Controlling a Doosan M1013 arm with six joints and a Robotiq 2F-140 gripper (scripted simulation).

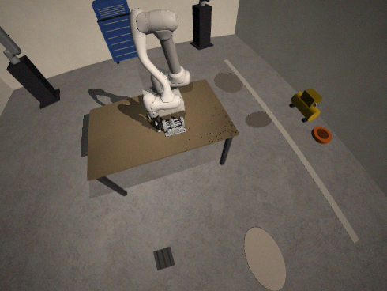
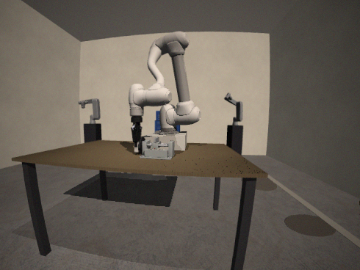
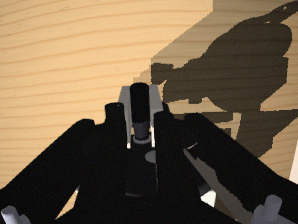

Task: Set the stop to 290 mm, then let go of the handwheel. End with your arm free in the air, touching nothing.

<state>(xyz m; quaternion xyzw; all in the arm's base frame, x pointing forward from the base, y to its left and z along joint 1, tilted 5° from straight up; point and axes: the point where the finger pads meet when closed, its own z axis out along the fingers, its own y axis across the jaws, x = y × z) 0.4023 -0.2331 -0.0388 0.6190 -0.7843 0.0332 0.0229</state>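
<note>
The black handwheel handle is 20 mm below my hand. Round my hand: grey stop fixture (130 mm to the left, 30 mm ahead, 30 mm above).
</note>
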